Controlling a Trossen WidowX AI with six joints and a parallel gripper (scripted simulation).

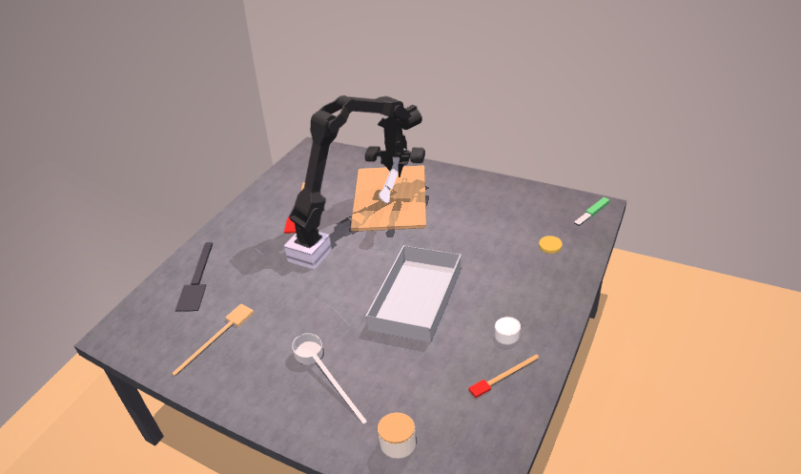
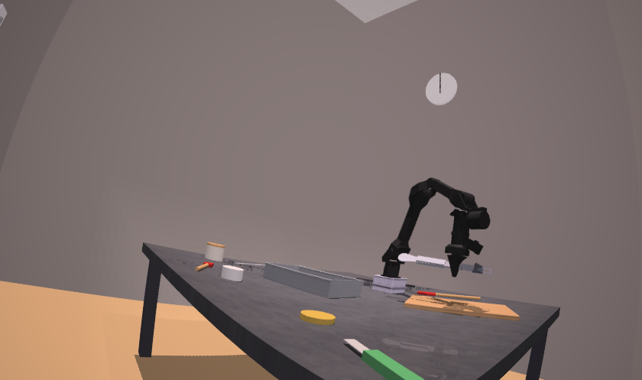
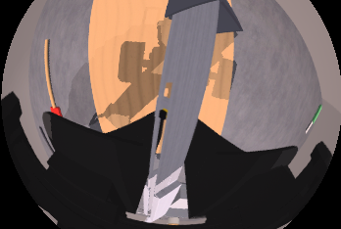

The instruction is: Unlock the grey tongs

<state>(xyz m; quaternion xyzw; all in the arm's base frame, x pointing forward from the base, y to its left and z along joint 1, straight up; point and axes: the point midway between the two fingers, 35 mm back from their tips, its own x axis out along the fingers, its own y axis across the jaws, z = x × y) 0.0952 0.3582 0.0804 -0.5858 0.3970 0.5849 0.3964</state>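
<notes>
My gripper tip is 50 mm past the wooden board, 20 mm to the right of it and 100 mm above it. From my gripper tip the other things lie so: roasting tin (290 mm ahead, 370 mm to the right, 80 mm below); then yellow disc (540 mm ahead, 10 mm to the left, 100 mm below); then red-headed spatula (280 mm behind, 200 mm to the right, 100 mm below).
</notes>
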